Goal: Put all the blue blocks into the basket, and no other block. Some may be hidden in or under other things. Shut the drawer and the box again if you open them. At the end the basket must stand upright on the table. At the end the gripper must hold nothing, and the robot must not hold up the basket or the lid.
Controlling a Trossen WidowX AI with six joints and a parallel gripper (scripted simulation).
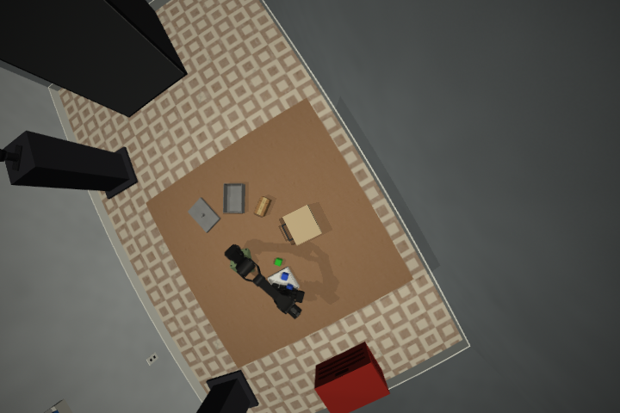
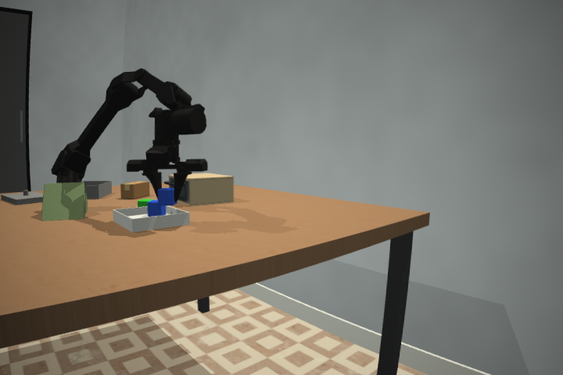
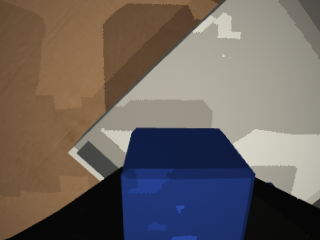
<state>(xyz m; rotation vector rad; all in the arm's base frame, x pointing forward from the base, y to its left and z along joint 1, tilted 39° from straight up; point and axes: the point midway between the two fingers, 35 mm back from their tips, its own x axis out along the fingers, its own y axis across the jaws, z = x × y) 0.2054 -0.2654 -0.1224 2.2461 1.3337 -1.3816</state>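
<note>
The white basket lies 8 cm below my hand, 4 cm behind it and 3 cm to the left of it. The rest, counted from my hand: brown box 51 cm to the left, 5 cm below, 5 cm ahead; grey lidded box 62 cm to the left, 34 cm behind, 7 cm below; tan drawer unit 31 cm to the left, 23 cm ahead, 5 cm below.
</note>
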